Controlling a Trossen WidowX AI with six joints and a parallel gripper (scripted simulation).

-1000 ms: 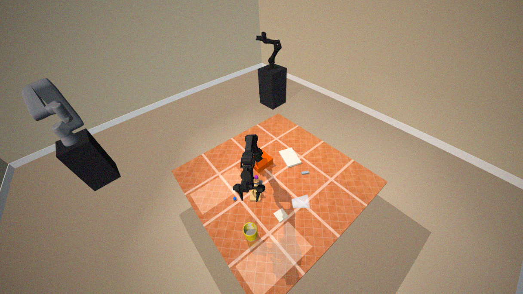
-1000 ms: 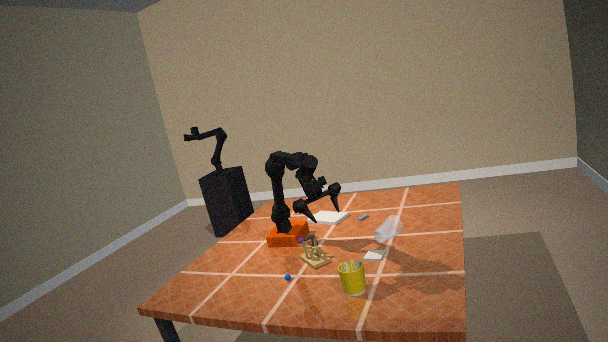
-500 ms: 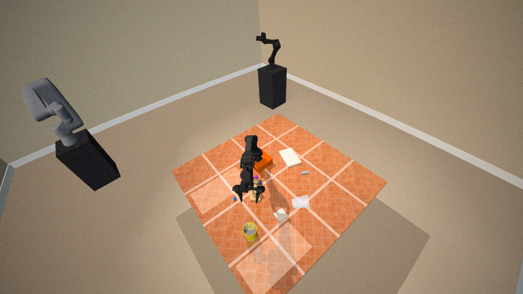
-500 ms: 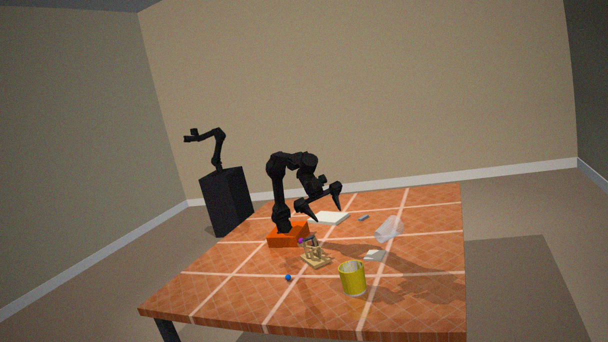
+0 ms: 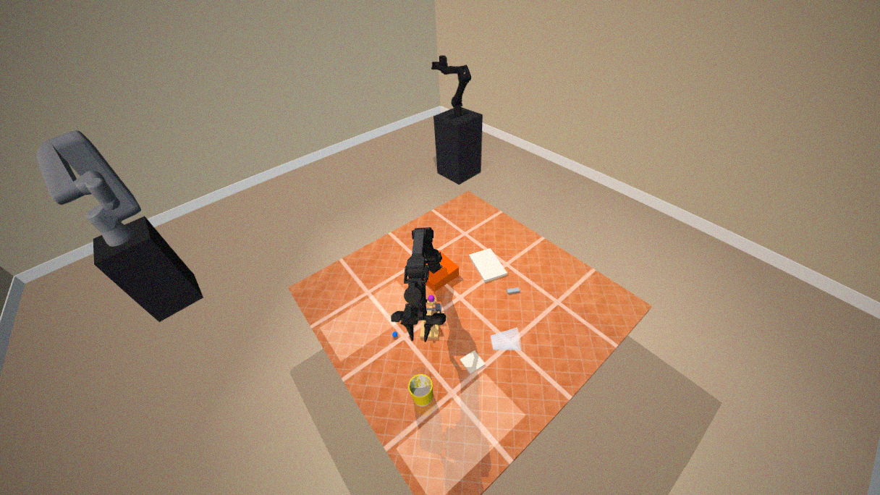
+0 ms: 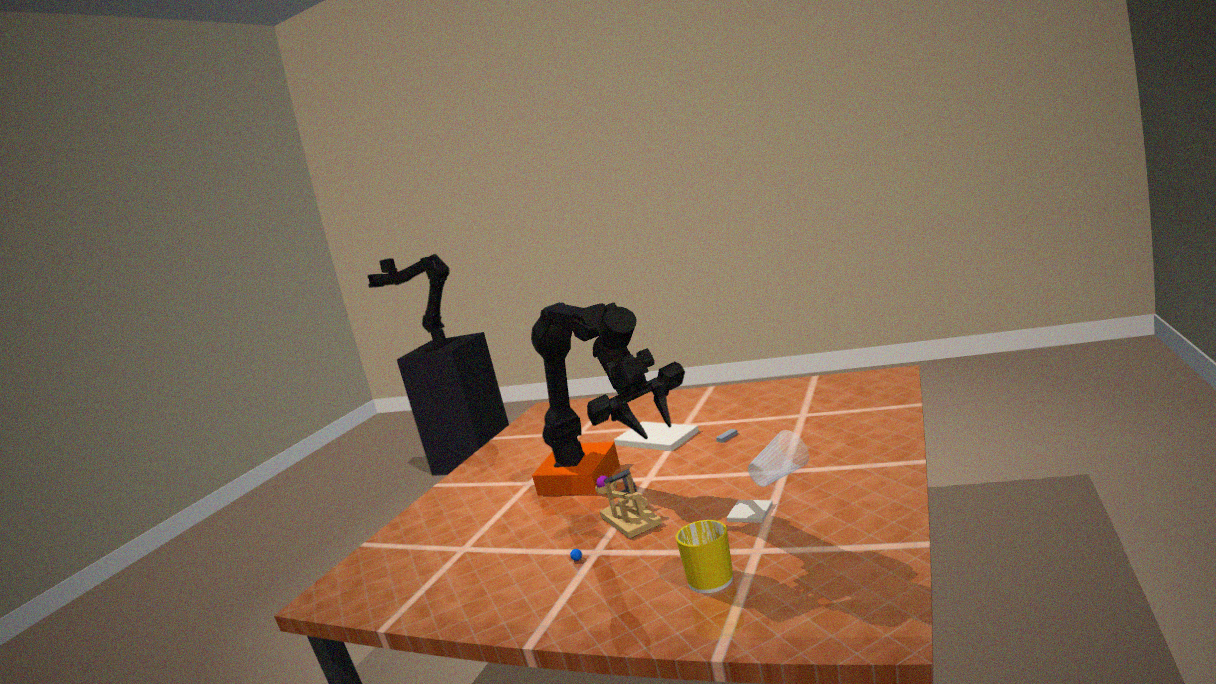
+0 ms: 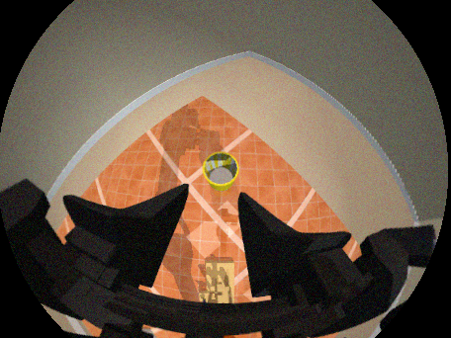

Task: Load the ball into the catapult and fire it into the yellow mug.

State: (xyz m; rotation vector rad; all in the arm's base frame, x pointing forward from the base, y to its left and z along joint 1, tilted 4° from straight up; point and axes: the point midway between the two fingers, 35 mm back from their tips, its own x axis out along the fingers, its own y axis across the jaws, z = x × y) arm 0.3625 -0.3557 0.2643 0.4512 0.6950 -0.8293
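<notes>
My gripper tip is now 240 mm past the purple ball, 250 mm to the right of it and 210 mm above it. Round my gripper tip: small white tile: 100 mm ahead, 180 mm to the left, 260 mm below; blue ball: 230 mm behind, 20 mm to the left, 260 mm below; yellow mug: 60 mm ahead, 70 mm to the right, 240 mm below.
</notes>
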